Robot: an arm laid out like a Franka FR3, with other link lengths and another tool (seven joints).
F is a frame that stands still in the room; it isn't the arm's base.
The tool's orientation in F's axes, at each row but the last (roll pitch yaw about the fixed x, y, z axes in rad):
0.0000, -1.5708, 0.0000
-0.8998, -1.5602, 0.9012
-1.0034, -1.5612, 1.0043
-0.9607, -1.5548, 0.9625
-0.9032, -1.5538, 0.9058
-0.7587, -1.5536, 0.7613
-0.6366, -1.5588, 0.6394
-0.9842, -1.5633, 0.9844
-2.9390, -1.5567, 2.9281
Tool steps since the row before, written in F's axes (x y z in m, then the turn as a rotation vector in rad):
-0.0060, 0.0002, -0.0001, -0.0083, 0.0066, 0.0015
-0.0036, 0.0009, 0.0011, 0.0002, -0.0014, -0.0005
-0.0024, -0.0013, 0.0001, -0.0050, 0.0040, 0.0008
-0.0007, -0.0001, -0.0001, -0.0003, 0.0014, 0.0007
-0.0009, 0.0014, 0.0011, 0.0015, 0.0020, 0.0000
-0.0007, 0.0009, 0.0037, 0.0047, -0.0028, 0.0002
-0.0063, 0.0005, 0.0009, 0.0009, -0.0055, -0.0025
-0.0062, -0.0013, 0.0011, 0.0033, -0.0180, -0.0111
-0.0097, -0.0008, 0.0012, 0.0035, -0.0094, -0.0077
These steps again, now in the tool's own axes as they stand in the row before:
-0.0001, 0.0002, 0.0060, 0.0015, 0.0066, 0.0083
0.0011, 0.0009, 0.0036, -0.0005, -0.0014, -0.0002
0.0001, -0.0013, 0.0024, 0.0008, 0.0040, 0.0050
-0.0001, -0.0001, 0.0007, 0.0007, 0.0014, 0.0003
0.0011, 0.0014, 0.0009, 0.0000, 0.0020, -0.0015
0.0037, 0.0009, 0.0007, 0.0002, -0.0028, -0.0047
0.0008, 0.0005, 0.0063, -0.0025, -0.0055, -0.0009
0.0011, -0.0013, 0.0062, -0.0112, -0.0179, -0.0033
0.0013, -0.0009, 0.0097, -0.0078, -0.0093, -0.0035

